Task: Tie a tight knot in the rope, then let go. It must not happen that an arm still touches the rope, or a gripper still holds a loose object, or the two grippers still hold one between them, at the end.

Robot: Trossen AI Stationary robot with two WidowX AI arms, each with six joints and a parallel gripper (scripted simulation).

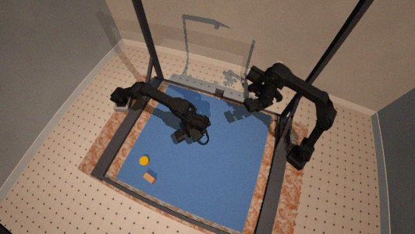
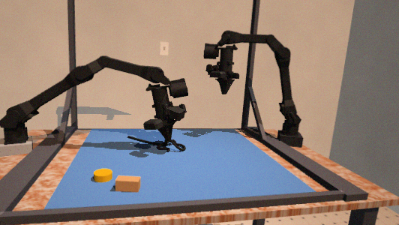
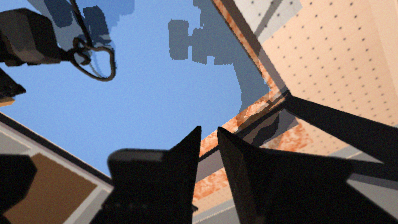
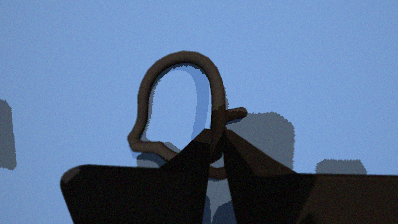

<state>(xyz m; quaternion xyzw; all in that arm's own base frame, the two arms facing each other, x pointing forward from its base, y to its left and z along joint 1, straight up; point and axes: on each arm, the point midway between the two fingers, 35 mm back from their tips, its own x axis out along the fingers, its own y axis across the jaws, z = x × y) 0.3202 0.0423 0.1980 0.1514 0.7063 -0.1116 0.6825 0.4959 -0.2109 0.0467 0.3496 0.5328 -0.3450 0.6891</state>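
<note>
My right hand is 4 cm short of the blue mat, 3 cm to the right of it and 8 cm above it. Round my right hand: yellow disc (22 cm ahead, 22 cm to the right, 6 cm below); orange block (29 cm ahead, 15 cm to the right, 6 cm below).
</note>
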